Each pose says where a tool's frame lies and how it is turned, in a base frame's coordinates. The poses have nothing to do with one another.
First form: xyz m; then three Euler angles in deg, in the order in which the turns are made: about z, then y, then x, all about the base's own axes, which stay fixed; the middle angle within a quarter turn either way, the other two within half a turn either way.
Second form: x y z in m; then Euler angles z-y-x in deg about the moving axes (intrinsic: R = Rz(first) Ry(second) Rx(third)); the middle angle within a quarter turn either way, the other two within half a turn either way. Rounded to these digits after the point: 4 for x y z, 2 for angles.
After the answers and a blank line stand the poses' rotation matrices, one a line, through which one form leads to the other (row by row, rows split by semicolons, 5 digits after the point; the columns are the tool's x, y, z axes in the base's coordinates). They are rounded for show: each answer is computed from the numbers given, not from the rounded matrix.
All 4 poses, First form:
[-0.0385 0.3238 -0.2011 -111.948 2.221 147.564]
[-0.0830 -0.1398 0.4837 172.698 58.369 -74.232]
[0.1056 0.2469 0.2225 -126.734 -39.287 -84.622]
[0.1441 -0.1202 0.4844 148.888 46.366 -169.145]
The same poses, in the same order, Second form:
[-0.0385 0.3238 -0.2011 115.73 30.64 -168.59]
[-0.0830 -0.1398 0.4837 121.55 -6.15 81.76]
[0.1056 0.2469 0.2225 -135.67 -49.68 83.56]
[0.1441 -0.1202 0.4844 -146.52 44.90 -163.09]

-0.37348 0.92683 0.03875; 0.77505 0.33473 -0.53595; -0.50971 -0.17013 -0.84336
-0.52019 -0.06666 0.85144; 0.84730 -0.16539 0.50471; 0.10718 0.98397 0.14251
-0.46292 0.62029 -0.63321; -0.45217 0.44917 0.77058; 0.76240 0.64303 0.07254
-0.59079 -0.35656 0.72376; -0.39077 0.91127 0.12995; -0.70588 -0.20605 -0.67770

